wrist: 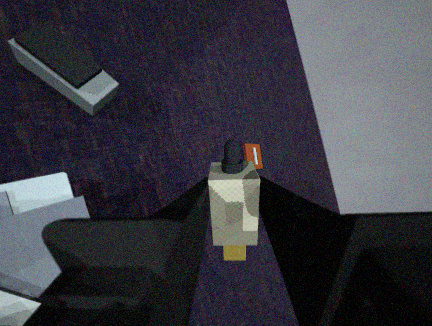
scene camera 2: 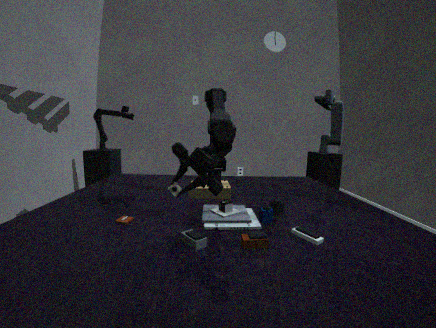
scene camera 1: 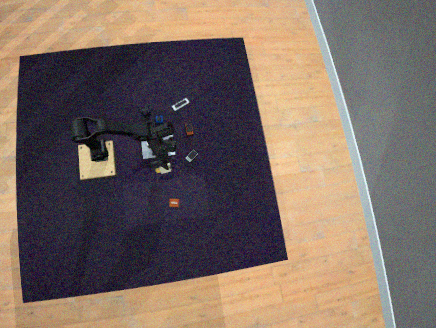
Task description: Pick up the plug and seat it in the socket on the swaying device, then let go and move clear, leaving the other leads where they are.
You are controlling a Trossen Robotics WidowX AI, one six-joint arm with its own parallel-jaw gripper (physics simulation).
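Note:
My gripper (scene camera 1: 163, 167) (scene camera 2: 178, 187) (wrist: 232, 183) is shut on the plug, a cream block (scene camera 1: 165, 170) (scene camera 2: 173, 190) (wrist: 234, 215) with a yellow tip and a black stub at the other end. The plug is held above the mat, to one side of the device. In the wrist view its yellow tip points to the bottom of the picture. The device (scene camera 1: 148, 151) (scene camera 2: 212, 215) (wrist: 40, 227) is a grey platform on a white base. It bears a pale diamond plate (scene camera 2: 216, 212) with a small dark block (scene camera 2: 225, 205), the socket. The arm hides much of the device in scene camera 1.
A grey box (scene camera 1: 192, 155) (scene camera 2: 194, 238) (wrist: 75, 75), an orange box (scene camera 1: 189, 129) (scene camera 2: 255, 241), a white strip (scene camera 1: 180, 104) (scene camera 2: 308, 235) and a blue block (scene camera 1: 159, 119) (scene camera 2: 266, 215) lie around the device. An orange tile (scene camera 1: 174, 203) (scene camera 2: 124, 219) (wrist: 254, 156) lies apart.

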